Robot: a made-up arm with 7 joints.
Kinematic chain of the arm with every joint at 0, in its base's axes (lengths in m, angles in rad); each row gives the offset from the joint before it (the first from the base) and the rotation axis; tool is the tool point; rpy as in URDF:
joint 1: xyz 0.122 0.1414 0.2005 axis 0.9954 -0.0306 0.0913
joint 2: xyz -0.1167 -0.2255 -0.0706 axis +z
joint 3: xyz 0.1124 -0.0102 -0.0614 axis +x
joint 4: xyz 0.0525 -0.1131 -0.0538 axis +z
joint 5: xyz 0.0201 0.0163 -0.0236 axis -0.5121 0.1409 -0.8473
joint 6: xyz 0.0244 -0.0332 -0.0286 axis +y
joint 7: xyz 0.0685 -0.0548 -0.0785 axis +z
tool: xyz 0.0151 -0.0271 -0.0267 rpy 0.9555 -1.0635 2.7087
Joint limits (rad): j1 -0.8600..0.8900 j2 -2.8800..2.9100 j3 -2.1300..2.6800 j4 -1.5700..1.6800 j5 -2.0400..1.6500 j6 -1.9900..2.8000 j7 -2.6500..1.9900
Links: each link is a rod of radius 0.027 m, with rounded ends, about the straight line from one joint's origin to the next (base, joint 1, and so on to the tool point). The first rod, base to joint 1, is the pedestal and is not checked.
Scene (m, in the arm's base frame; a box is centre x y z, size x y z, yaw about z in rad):
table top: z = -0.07
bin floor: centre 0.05 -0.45 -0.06 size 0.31 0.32 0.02 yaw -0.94
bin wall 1: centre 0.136 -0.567 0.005 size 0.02 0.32 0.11 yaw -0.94
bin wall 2: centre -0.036 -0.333 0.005 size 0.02 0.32 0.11 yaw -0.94
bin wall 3: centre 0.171 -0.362 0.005 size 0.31 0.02 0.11 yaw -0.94
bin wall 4: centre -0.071 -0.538 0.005 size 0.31 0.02 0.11 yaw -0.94
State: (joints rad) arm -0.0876 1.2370 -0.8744 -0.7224 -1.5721 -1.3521 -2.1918
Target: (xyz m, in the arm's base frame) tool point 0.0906 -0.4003 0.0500
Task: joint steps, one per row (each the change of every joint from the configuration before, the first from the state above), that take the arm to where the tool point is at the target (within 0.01 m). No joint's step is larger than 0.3 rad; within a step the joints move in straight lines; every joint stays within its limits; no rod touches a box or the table.
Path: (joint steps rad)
1: -0.1545 -0.2413 0.0369 0.0285 0.0568 0.2188 0.0070
2: -0.1545 -0.2414 0.0369 0.0284 0.0567 0.2187 0.0070
3: -0.1544 -0.2413 0.0369 0.0285 0.0568 0.2188 0.0070
4: -0.1545 -0.2413 0.0369 0.0284 0.0567 0.2187 0.0070
5: -0.1545 -0.2414 0.0368 0.0285 0.0568 0.2188 0.0070
6: 0.1929 -0.2411 -0.1265 0.1047 -0.0567 -0.0914 -0.0200
7: 0.1928 -0.2410 -0.1266 0.1047 -0.0567 -0.0914 -0.0200
8: 0.1929 -0.2411 -0.1265 0.1047 -0.0567 -0.0914 -0.0200
9: 0.1929 -0.2411 -0.1266 0.1047 -0.0567 -0.0913 -0.0201

